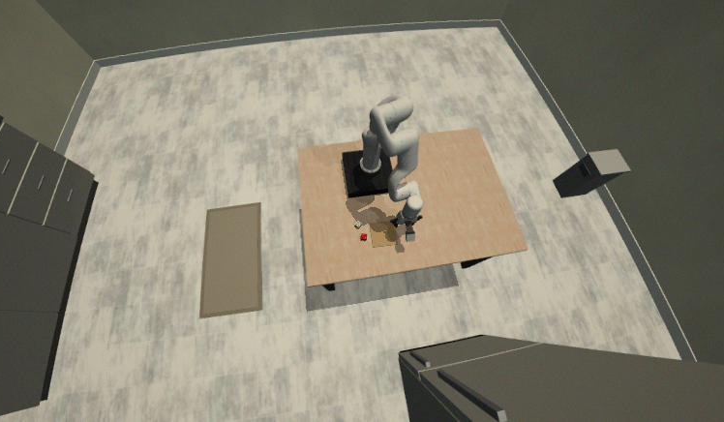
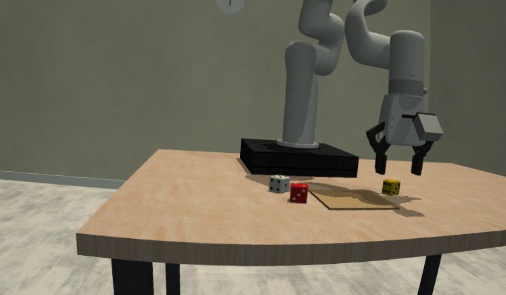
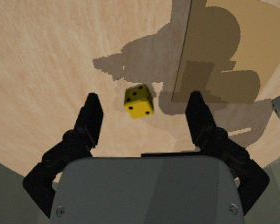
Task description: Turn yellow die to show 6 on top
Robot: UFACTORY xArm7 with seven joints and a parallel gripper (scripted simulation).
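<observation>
Now: hand 40 mm above the yellow die and 30 mm past it. Round my hand: white die: 250 mm to the right, 40 mm below, 30 mm behind; then red die: 220 mm to the right, 40 mm below, 40 mm ahead; then tan mat: 110 mm to the right, 60 mm below, 30 mm ahead.
</observation>
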